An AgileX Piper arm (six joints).
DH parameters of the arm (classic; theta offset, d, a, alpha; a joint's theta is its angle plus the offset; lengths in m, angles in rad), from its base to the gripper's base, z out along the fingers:
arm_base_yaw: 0 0.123 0 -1.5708
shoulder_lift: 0.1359 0 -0.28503 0
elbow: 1.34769 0 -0.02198 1.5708
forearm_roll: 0 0.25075 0 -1.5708
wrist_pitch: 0 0 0 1.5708
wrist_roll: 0 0.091 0 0
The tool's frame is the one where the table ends.
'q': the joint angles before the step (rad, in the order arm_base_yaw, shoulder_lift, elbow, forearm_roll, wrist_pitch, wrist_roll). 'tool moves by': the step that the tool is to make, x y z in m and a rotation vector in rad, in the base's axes. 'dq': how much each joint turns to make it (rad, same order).
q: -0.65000 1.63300 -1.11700 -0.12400 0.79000 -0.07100
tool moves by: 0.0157 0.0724 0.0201 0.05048 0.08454 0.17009
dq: 0.23090 -0.07997 0.00015 -0.00398 0.18381 0.04292
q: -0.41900 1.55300 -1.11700 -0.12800 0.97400 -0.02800
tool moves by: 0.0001 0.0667 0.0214 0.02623 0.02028 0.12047
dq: 0.22287 -0.08294 0.00009 0.00302 0.12083 0.08988
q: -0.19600 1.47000 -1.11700 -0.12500 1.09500 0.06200
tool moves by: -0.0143 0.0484 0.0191 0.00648 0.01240 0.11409
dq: 0.17794 -0.07804 -0.00011 -0.00298 0.09815 0.05391
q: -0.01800 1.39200 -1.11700 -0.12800 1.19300 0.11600
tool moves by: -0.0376 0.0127 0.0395 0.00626 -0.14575 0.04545
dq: 0.05420 -0.18194 0.01082 0.00393 0.02614 0.00519
